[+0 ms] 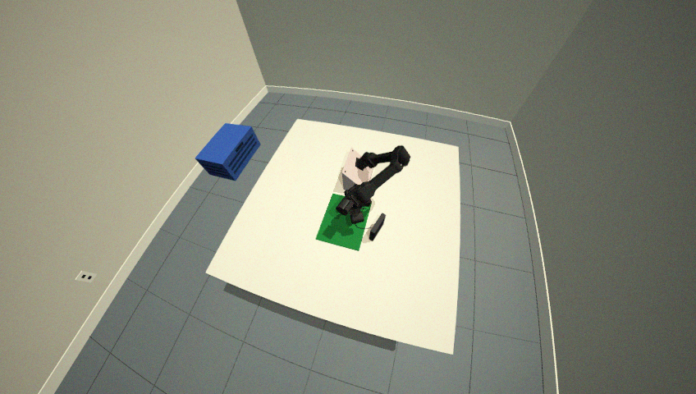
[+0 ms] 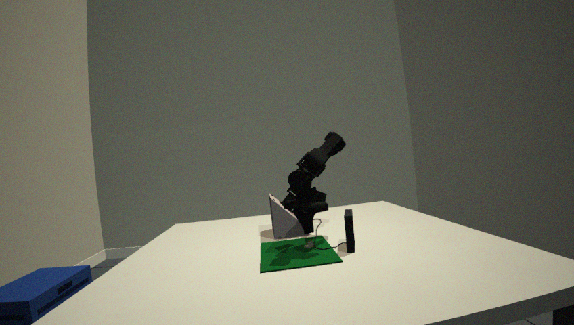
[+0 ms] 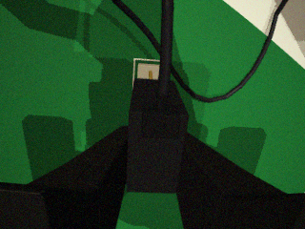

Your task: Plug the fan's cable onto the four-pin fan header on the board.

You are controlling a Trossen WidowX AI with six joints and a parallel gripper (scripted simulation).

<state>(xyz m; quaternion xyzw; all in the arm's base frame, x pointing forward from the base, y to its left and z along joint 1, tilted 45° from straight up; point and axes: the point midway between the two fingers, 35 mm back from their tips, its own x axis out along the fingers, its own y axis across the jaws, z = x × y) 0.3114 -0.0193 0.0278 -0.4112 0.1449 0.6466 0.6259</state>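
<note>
Right now my gripper tip is 70 mm above the pale four-pin header. From my gripper tip the other things lie so: green board 80 mm below, 50 mm to the right, 20 mm ahead; plug 10 mm to the left, 10 mm above; black fan 120 mm to the left, 60 mm ahead, 10 mm below.
</note>
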